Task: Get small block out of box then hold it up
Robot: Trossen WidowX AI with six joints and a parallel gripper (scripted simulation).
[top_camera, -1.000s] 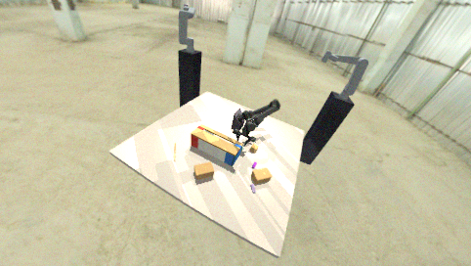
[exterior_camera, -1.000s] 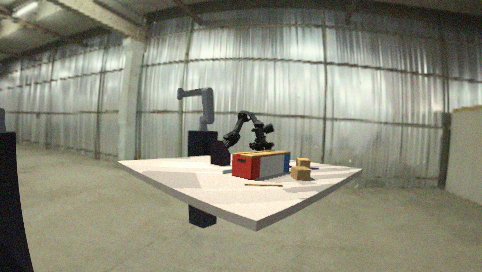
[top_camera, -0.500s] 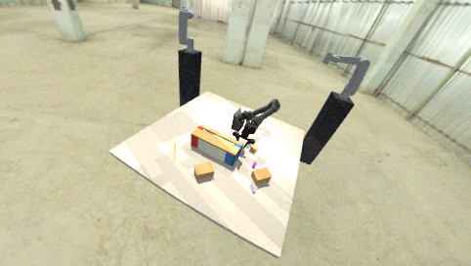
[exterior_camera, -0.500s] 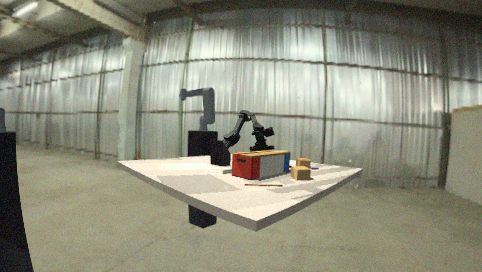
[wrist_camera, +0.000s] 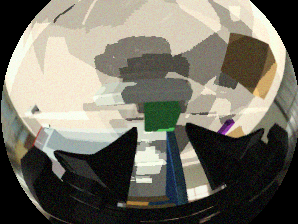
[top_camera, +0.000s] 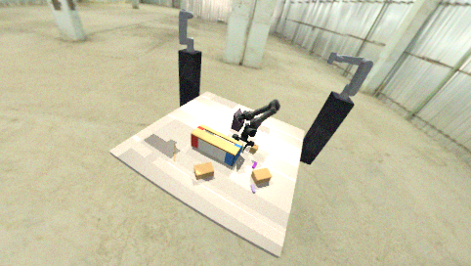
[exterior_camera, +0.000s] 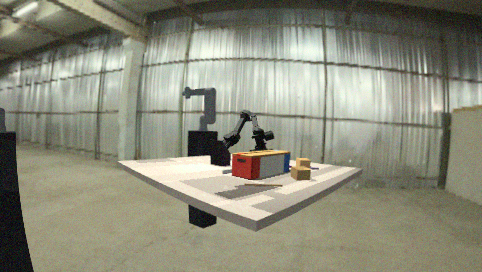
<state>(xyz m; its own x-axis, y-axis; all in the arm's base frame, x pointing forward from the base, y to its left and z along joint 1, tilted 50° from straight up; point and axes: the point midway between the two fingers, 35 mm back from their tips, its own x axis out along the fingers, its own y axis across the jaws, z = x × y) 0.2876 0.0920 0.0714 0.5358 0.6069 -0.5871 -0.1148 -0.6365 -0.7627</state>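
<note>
Now: the green block 20 mm behind my gripper tip and 10 mm below it. Also, from my gripper tip: thin stick (240 mm ahead, 450 mm to the right, 20 mm below); clear-fronted box (40 mm ahead, 180 mm to the right, 40 mm above).
</note>
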